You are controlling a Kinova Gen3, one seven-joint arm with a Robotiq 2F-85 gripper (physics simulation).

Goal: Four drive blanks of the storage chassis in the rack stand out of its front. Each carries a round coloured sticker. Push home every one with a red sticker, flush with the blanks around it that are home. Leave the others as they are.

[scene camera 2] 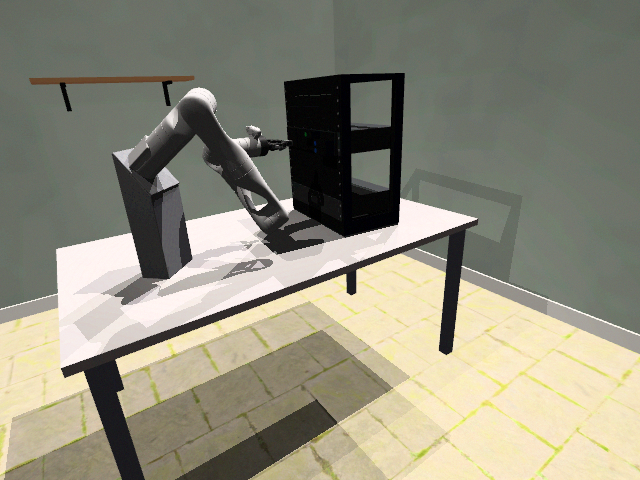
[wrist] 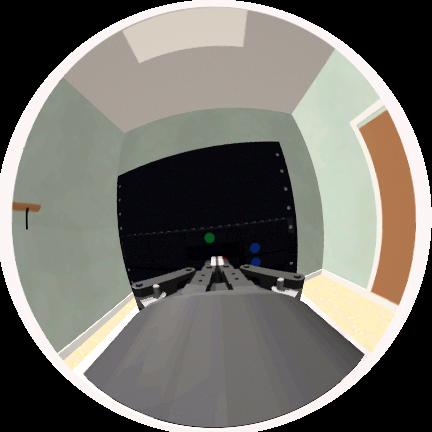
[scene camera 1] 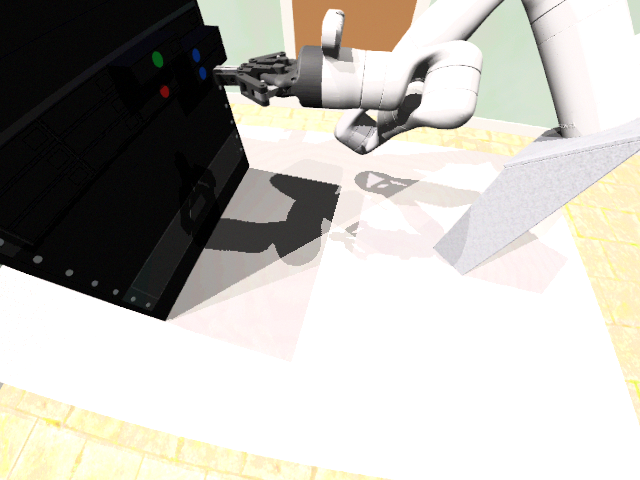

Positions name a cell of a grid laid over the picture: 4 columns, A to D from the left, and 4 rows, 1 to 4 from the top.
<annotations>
black rack: scene camera 2 C2; wrist C2; scene camera 1 A2
</annotations>
